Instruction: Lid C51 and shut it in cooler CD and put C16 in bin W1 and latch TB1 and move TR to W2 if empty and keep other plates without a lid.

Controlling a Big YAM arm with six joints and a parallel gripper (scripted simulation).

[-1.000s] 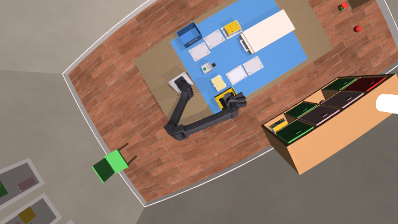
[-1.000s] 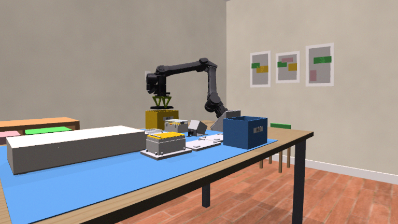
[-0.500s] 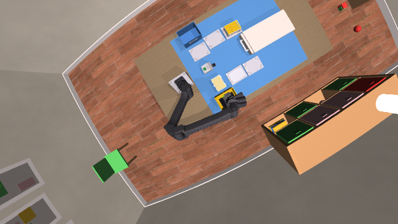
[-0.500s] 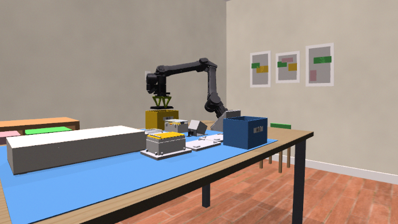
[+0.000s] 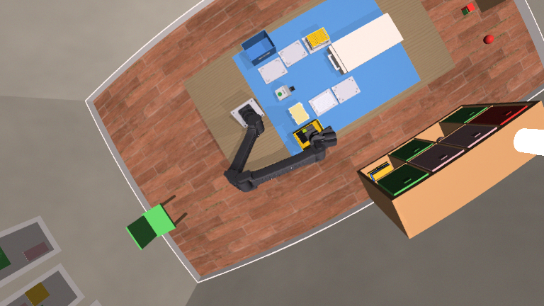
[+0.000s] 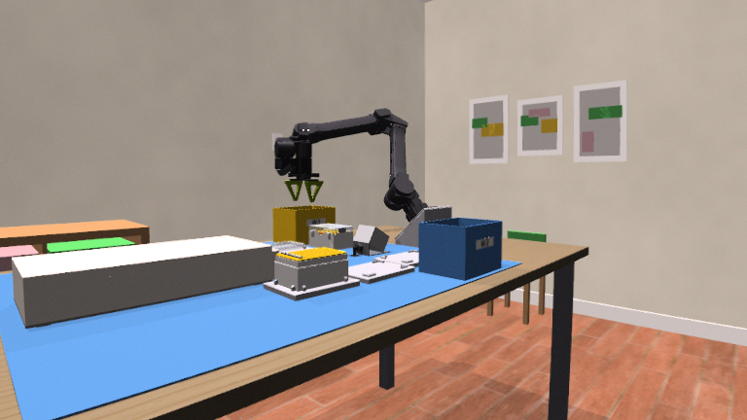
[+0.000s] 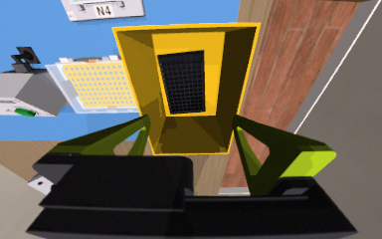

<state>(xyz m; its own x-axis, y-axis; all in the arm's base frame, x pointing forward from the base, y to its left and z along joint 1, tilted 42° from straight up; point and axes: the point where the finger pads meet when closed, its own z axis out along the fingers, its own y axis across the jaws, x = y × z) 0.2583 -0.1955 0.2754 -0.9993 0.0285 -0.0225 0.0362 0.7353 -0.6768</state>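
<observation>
My gripper is now 20 mm past the green DONE key, 320 mm to the right of it and 80 mm above it. Also, from my hand: yellow bin W1: 110 mm below; black plate: 10 mm behind, 10 mm to the left, 140 mm below; tip box TB1: 10 mm ahead, 150 mm to the left, 110 mm below.
</observation>
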